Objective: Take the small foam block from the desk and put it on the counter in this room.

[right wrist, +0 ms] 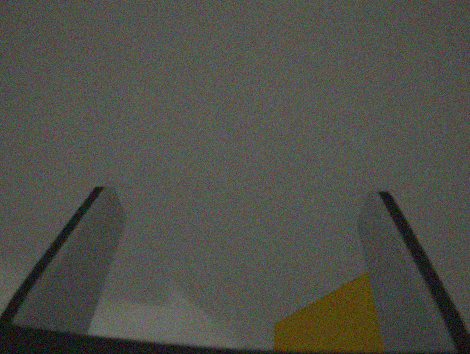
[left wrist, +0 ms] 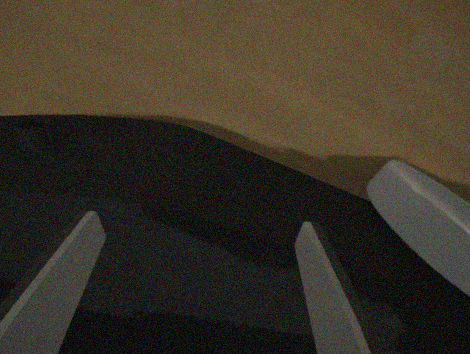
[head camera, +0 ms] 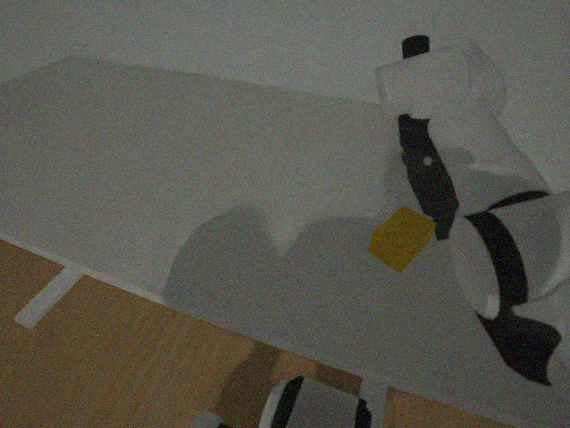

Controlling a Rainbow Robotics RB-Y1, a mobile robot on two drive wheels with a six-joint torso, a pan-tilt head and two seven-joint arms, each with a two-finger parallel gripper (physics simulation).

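Frame: origin at the robot's base, x ahead, y left, z up, level; metres.
Where they show: left gripper, fingertip midpoint: (left wrist: 202, 229); right gripper, fingertip midpoint: (right wrist: 237, 205) (head camera: 431, 215).
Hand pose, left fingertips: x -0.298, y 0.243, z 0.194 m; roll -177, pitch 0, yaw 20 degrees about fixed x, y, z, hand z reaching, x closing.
Observation:
Things, the pixels of their centre, and the offset from my left fingertips. "spot": a spot on its surface instead. Level surfaces: height alone.
- yellow foam block at the middle of its body: (head camera: 401, 237) dx +0.599, dy -0.282, dz +0.549 m
- pale desk at its surface level: dz +0.527 m
- wood floor at its surface level: dz -0.193 m
- black robot part at a spot on its surface: (head camera: 320, 405) spot: dx +0.395, dy -0.233, dz +0.320 m
The yellow foam block (head camera: 401, 240) (right wrist: 332, 320) lies on the pale desk (head camera: 150, 150). In the head camera it is close beside the dark lower end of my right gripper, whose fingertips are hidden there. In the right wrist view my right gripper (right wrist: 237, 205) is open, with its fingers wide apart; the block shows at the bottom, beside and partly behind the finger at the picture's right, and is not gripped. My left gripper (left wrist: 202, 229) is open and empty, over dark robot parts. The counter cannot be made out in these views.
The wood floor (head camera: 125, 360) shows beyond the desk's lower edge, with a pale desk leg (head camera: 50, 297) at the left. A grey and black robot part (head camera: 320, 405) is at the bottom. A pale rounded part (left wrist: 425, 220) is beside my left fingers.

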